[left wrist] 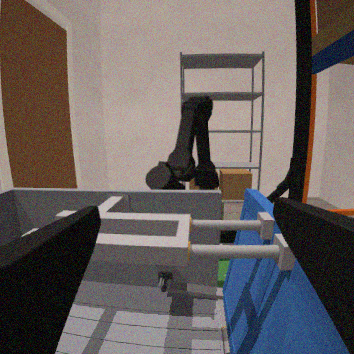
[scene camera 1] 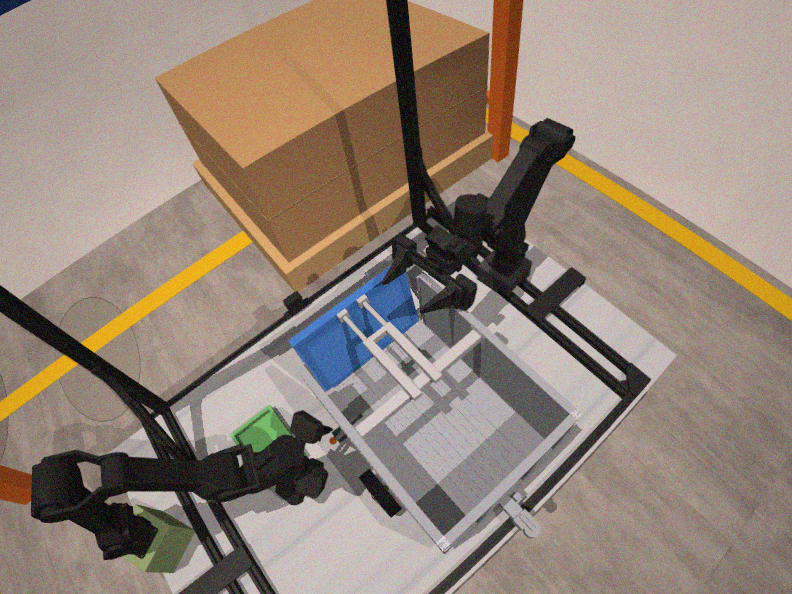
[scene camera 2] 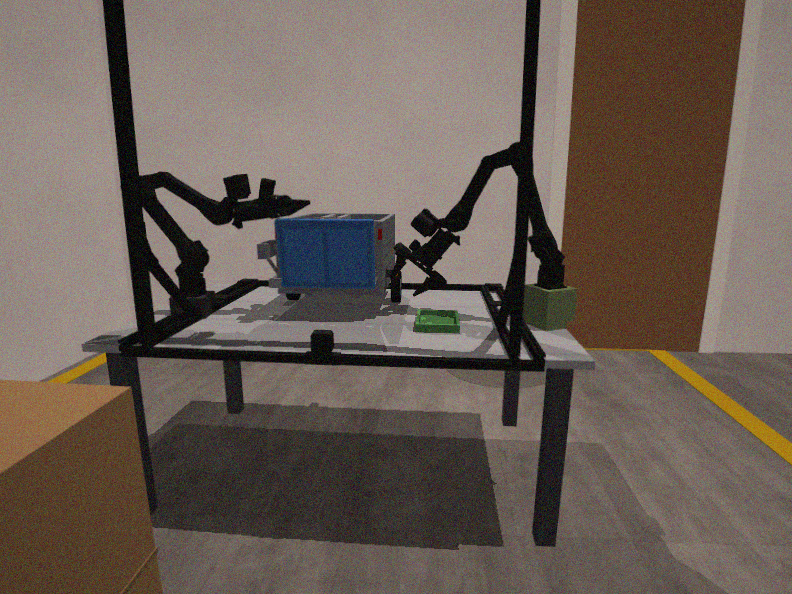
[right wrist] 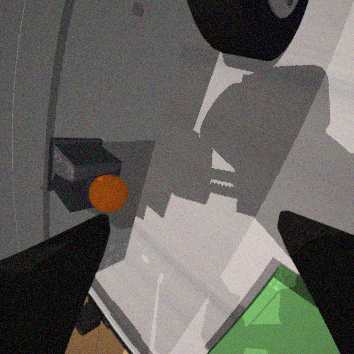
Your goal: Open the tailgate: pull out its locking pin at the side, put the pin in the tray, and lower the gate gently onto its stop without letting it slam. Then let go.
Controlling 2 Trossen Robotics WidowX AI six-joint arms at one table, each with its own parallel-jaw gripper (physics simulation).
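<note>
The blue tailgate stands near upright at the grey trailer's rear, its top leaning slightly outward in the left wrist view. The locking pin's orange knob sits at a black bracket on the trailer's side; its shaft is hidden. The green tray lies on the table beside the trailer. My right gripper is open and empty, one fingertip close to the knob in its wrist view. My left gripper is open and empty above the tailgate's end.
The trailer box has a tyre on the pin side. Pale rods reach from its crossbar frame to the tailgate. A green block stands by the right arm's base. Black frame posts rise at the table's edge.
</note>
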